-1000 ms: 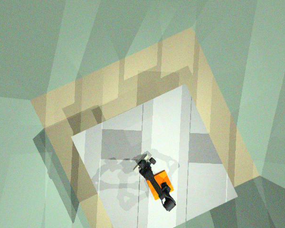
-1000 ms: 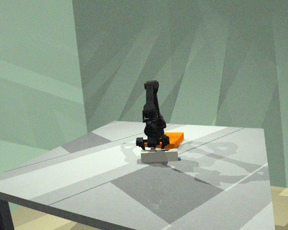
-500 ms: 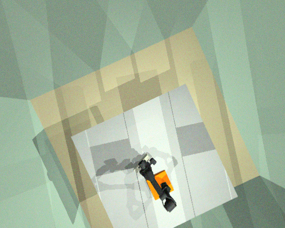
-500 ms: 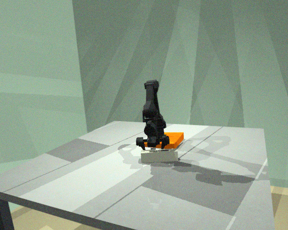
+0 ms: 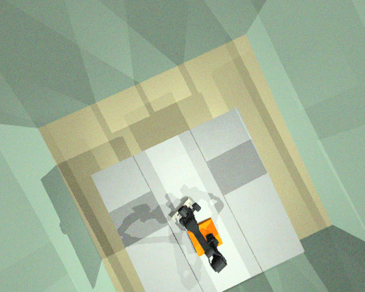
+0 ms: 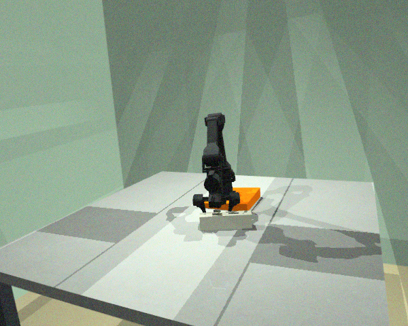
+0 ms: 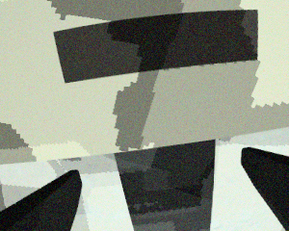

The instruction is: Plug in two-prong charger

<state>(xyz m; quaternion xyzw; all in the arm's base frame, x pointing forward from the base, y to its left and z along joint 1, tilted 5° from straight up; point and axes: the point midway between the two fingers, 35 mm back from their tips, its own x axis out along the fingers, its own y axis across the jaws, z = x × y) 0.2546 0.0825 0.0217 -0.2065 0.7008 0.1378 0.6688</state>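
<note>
Now: the black two-prong charger 20 mm ahead of my gripper tip, 10 mm to the left of it and 10 mm above it.
</note>
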